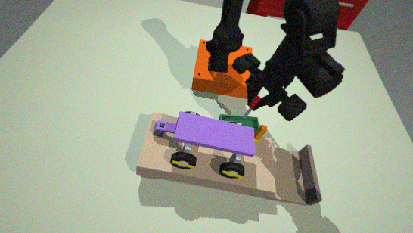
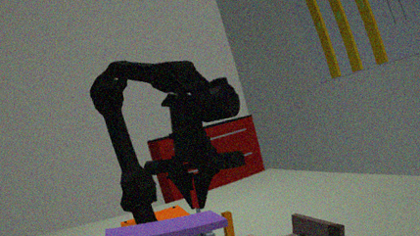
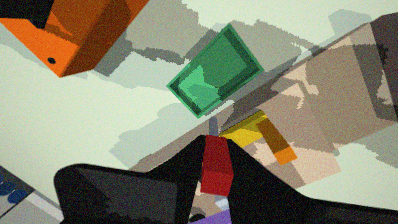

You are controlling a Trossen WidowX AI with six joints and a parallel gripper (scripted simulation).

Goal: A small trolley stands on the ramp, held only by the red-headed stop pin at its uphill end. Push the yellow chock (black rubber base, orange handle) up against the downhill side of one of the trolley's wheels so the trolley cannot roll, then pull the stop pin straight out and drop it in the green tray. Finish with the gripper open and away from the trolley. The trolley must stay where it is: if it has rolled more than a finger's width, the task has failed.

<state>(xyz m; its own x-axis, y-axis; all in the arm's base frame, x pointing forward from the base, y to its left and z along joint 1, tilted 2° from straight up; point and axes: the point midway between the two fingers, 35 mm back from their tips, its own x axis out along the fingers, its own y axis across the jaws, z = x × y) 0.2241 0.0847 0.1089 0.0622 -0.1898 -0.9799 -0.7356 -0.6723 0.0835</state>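
My gripper tip is now right at the red-headed stop pin. From my gripper tip the other things lie so: yellow chock (50 mm ahead, 10 mm to the left, 50 mm below); trolley (100 mm ahead, 100 mm to the right, 20 mm below); dark end wall (120 mm ahead, 180 mm to the left, 100 mm below).
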